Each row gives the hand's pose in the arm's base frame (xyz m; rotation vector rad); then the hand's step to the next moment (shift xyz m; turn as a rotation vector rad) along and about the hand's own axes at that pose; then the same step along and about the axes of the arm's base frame.
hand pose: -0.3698 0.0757 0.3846 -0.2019 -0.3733 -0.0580
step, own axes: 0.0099 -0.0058 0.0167 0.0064 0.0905 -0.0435
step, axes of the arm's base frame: 0.0027 -0.0024 0.0199 0.0299 0.0794 -0.0540
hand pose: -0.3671 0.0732 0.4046 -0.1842 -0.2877 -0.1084
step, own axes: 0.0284 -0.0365 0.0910 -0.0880 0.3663 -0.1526
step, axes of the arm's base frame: -0.0025 -0.0201 0.1000 0.0060 0.3352 -0.2298
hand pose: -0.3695 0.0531 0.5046 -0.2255 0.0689 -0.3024
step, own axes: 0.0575 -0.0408 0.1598 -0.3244 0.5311 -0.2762
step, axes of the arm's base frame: 0.0592 -0.0218 0.1629 -0.1842 0.5340 -0.3800
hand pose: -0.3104 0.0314 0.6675 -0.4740 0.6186 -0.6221
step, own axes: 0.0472 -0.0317 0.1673 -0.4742 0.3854 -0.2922
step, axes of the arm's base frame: 0.1280 -0.0167 0.1206 -0.3482 0.5245 -0.2499
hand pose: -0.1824 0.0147 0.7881 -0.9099 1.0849 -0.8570
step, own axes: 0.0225 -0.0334 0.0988 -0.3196 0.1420 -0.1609
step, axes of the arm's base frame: 0.0963 -0.0154 0.0432 -0.2148 0.3150 -0.0532
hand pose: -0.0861 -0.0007 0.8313 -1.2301 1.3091 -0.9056
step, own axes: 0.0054 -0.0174 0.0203 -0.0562 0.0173 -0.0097
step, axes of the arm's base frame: 0.0233 -0.0056 0.0130 -0.0183 0.0565 -0.0045
